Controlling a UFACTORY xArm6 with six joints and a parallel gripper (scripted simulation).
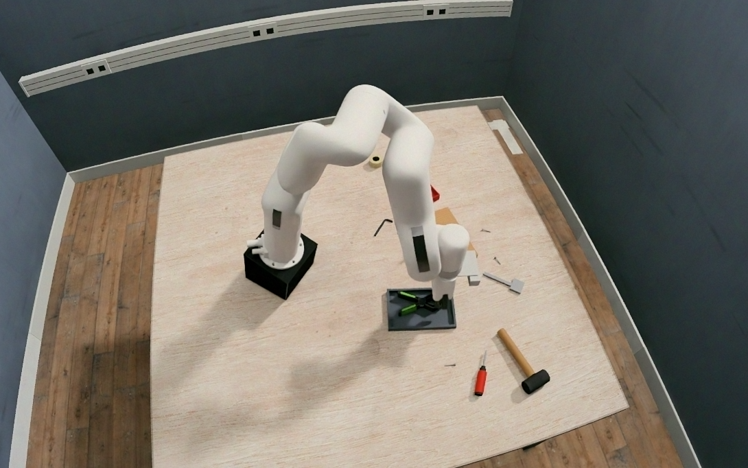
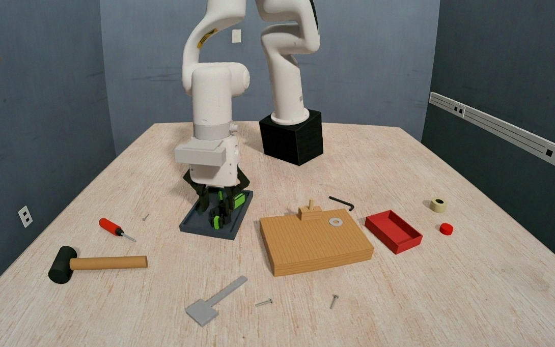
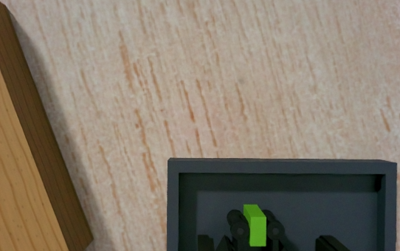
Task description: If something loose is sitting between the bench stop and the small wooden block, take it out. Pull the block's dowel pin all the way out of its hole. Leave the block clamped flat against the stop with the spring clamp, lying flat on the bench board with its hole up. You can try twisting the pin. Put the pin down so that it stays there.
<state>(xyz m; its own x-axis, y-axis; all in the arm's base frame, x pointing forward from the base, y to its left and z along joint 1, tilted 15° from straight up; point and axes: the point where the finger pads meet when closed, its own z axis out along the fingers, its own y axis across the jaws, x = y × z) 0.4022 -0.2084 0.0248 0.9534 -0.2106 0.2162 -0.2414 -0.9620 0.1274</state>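
Now: hand 5 cm past the grey tray and 5 cm above it. The rest, counted from my hand: small wooden block: 20 cm to the left, 3 cm ahead, 2 cm below; dowel pin: 20 cm to the left, 3 cm ahead; grey scraper: 23 cm ahead, 6 cm below.
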